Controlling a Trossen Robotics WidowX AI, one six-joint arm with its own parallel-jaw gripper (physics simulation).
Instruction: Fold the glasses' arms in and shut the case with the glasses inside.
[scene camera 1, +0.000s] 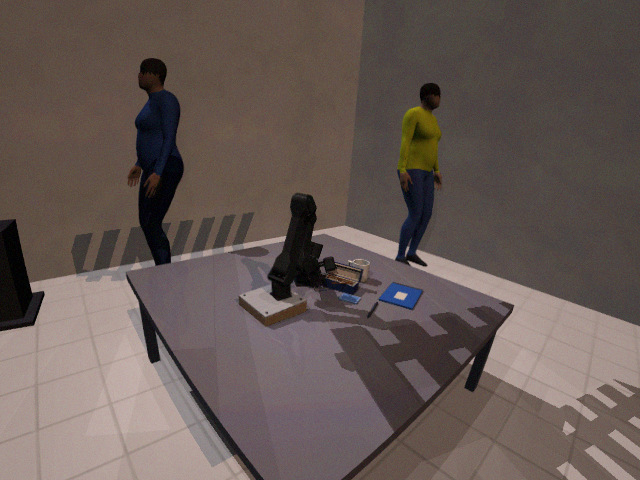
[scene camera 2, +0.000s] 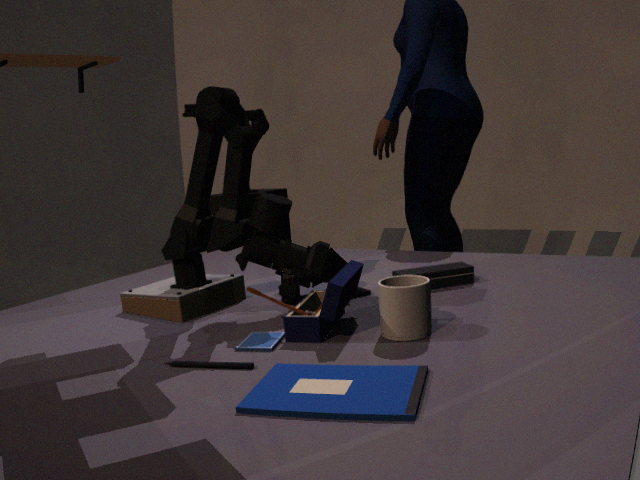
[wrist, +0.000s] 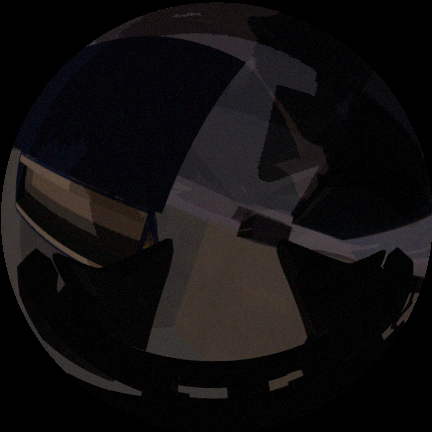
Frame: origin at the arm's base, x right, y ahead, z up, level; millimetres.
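Seen in the pictures: gripper, fingertip midpoint: (wrist: 226, 245); arm's base, origin of the base link: (scene camera 1: 280, 295) (scene camera 2: 191, 284).
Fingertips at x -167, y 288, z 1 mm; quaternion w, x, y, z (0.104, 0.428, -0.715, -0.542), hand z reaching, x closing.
Observation:
Offsets run from my fingertips to a thing's top centre. "spot": to the spot under its first point.
The navy glasses case (scene camera 1: 344, 287) (scene camera 2: 303, 328) (wrist: 130, 115) stands open on the table, its lid {spot: dy +115, dx +180, dz +34 mm} (scene camera 2: 342, 290) raised and leaning back. The brown glasses (scene camera 1: 338, 279) (scene camera 2: 305, 311) lie in the case's tray. One of their arms (scene camera 2: 268, 299) sticks out up and over the tray's rim toward the robot base. The other arm's pose cannot be made out. My gripper (wrist: 226, 245) is open, with no object between its fingertips. It is low by the case's far end and the lid; in scene camera 2 the lid partly hides the fingers. The glasses cannot be made out in the wrist view.
A beige mug {spot: dy +163, dx +143, dz +6 mm} (scene camera 1: 363, 271) (scene camera 2: 404, 310) stands behind the lid. A black box {dy +60, dx -182, dz -13 mm} (scene camera 2: 449, 276) (wrist: 265, 231) lies farther back. A light-blue cloth {dy -3, dx +248, dz -43 mm} (scene camera 1: 349, 298) (scene camera 2: 260, 341), dark pen {dy +12, dx +372, dz -39 mm} (scene camera 1: 372, 309) (scene camera 2: 211, 365) and blue notebook {dy +227, dx +339, dz -40 mm} (scene camera 1: 412, 296) (scene camera 2: 372, 382) lie on the other side.

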